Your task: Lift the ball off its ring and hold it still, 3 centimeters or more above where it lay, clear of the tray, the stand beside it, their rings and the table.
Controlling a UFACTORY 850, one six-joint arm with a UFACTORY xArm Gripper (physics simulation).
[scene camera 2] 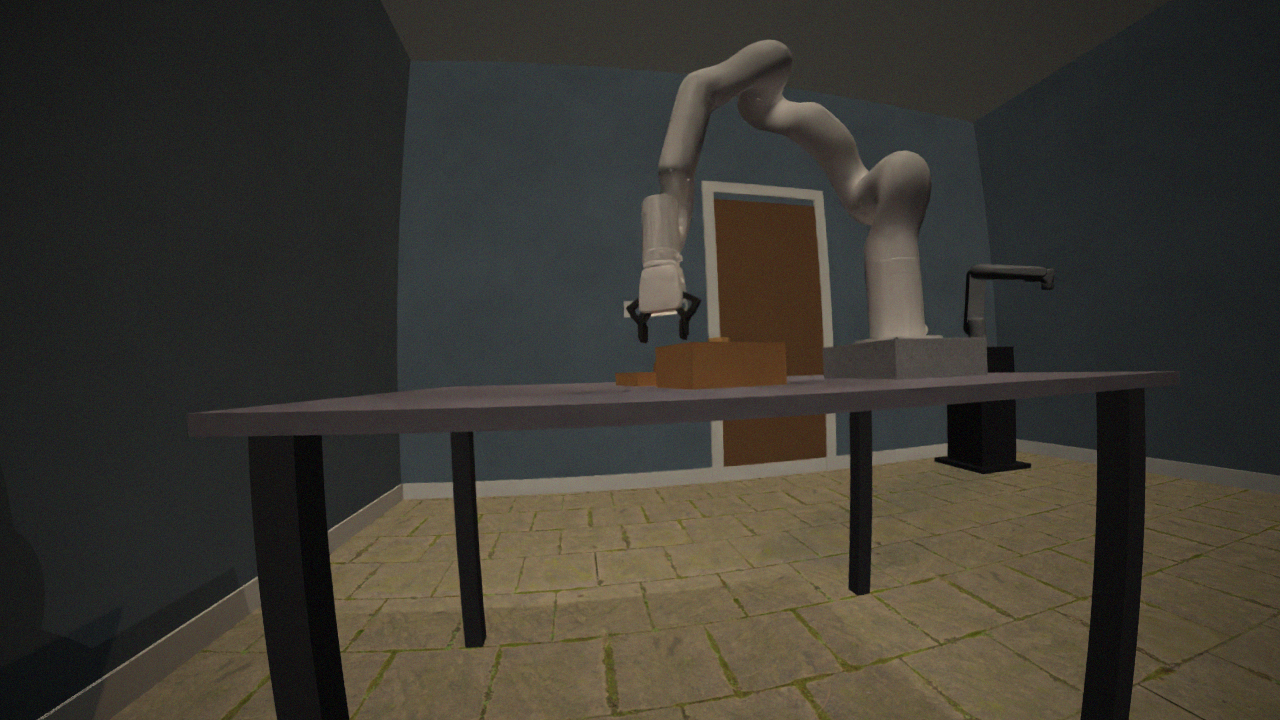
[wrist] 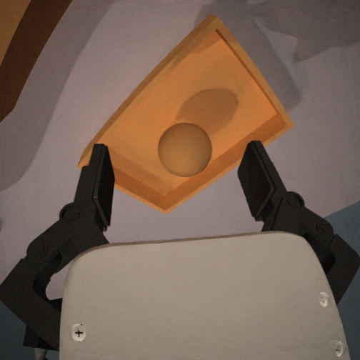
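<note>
A brownish-orange ball [wrist: 185,150] lies in the shallow orange tray [wrist: 145,107] [scene camera 2: 634,379] in the wrist view. Its ring is hidden beneath it, and the ball does not show in the scene view. My gripper [wrist: 178,157] [scene camera 2: 663,339] is open with nothing between its fingers. It points down above the tray, and in the wrist view the ball appears between the two fingertips, lower down. The orange stand [scene camera 2: 721,365] [wrist: 12,50] is beside the tray, with a yellowish ring [scene camera 2: 718,339] on its top.
The tray and stand are on a greyish-purple table [scene camera 2: 501,408]. The arm's grey base block [scene camera 2: 939,358] stands to the right of the stand in the scene view. Another small arm [scene camera 2: 975,304] stands on a black pedestal behind the table, at the right.
</note>
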